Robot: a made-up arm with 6 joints. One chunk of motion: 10 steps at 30 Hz.
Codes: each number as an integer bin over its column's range. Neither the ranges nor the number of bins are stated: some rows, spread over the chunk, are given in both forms.
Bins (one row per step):
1: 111 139 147 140 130 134
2: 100 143 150 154 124 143
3: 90 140 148 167 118 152
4: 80 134 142 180 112 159
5: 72 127 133 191 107 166
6: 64 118 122 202 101 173
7: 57 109 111 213 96 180
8: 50 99 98 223 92 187
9: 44 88 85 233 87 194
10: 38 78 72 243 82 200
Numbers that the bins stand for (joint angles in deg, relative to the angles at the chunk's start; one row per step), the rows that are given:
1: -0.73 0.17 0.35 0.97 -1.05 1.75
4: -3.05 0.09 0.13 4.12 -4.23 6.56
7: -4.76 -0.30 -1.21 6.71 -7.06 10.60
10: -6.18 -0.79 -2.90 9.07 -9.53 14.45
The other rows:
2: -1.55 0.24 0.48 2.07 -2.11 3.48
3: -2.30 0.19 0.39 3.09 -3.17 5.21
5: -3.64 -0.02 -0.26 4.98 -5.12 7.91
6: -4.24 -0.16 -0.73 5.84 -6.17 9.25
8: -5.29 -0.46 -1.77 7.50 -7.76 11.95
9: -5.73 -0.64 -2.34 8.28 -8.65 13.29

